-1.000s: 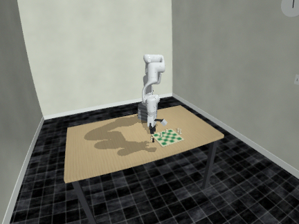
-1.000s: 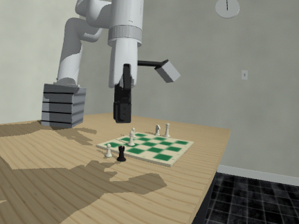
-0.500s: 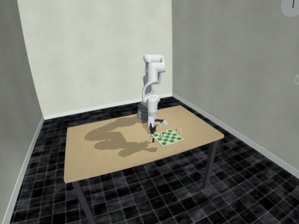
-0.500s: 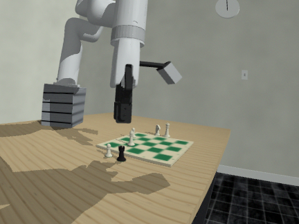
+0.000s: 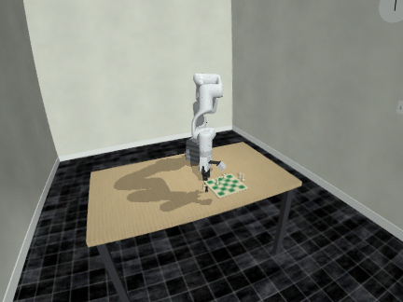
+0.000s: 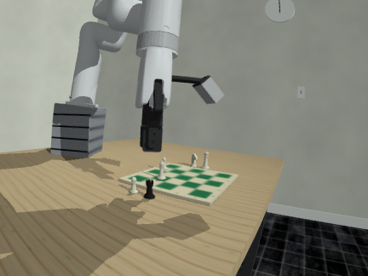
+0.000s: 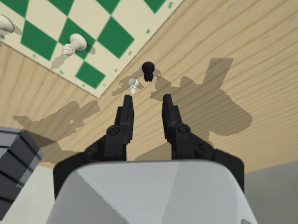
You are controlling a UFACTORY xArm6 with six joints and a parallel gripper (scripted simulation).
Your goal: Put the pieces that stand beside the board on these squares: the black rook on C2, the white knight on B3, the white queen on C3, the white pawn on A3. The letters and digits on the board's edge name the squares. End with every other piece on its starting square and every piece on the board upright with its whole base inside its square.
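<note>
Now: the black rook 10 cm below my hand. Round my hand: chessboard 1 cm behind, 14 cm to the left, 11 cm below; then white knight 5 cm behind, 9 cm to the left, 8 cm below.
</note>
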